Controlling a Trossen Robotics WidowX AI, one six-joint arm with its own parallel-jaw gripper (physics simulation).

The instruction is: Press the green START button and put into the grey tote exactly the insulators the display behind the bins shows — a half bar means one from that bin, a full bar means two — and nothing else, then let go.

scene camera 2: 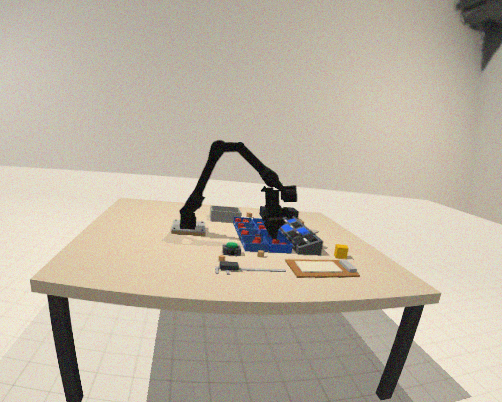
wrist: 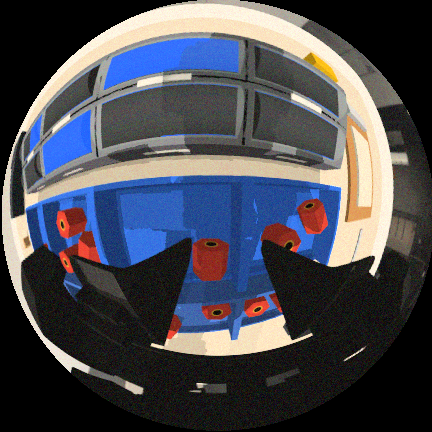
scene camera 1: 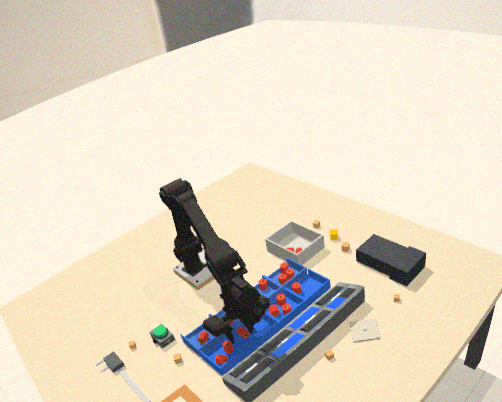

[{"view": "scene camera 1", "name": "gripper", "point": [241,337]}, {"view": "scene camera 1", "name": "grey tote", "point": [292,235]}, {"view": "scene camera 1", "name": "dark box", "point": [402,264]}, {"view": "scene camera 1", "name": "display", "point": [282,365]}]
